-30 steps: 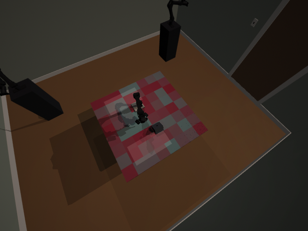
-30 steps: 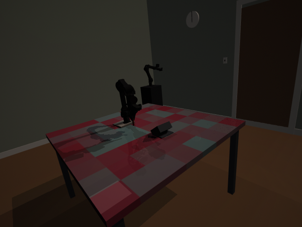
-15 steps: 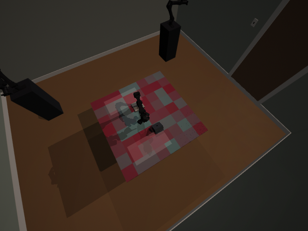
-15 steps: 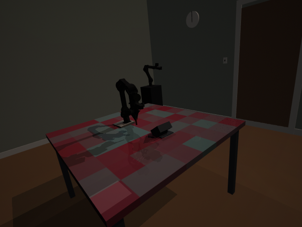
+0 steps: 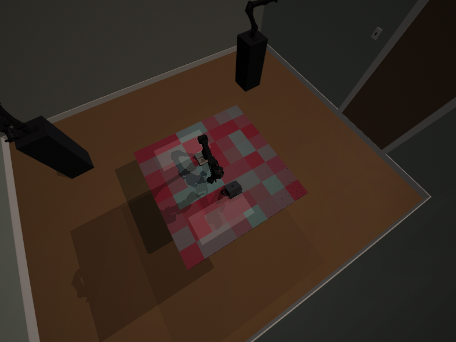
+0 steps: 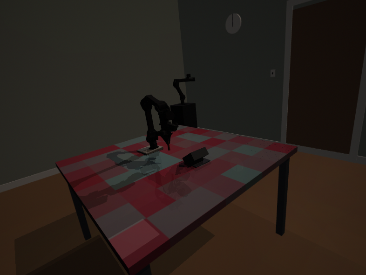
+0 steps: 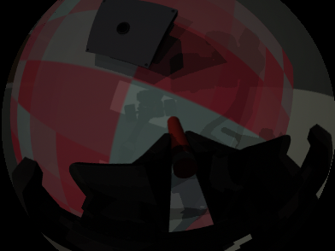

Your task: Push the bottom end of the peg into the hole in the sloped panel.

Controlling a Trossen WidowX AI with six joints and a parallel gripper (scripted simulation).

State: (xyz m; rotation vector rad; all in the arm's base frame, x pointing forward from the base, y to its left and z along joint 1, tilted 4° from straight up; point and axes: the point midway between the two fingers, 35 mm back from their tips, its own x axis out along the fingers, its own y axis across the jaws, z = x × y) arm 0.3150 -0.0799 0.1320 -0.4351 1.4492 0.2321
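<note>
Right now the dark sloped panel is 14 cm ahead of my gripper tip, 11 cm to the left of it and 9 cm below it. Also, from my gripper tip: red peg (2 cm above).
</note>
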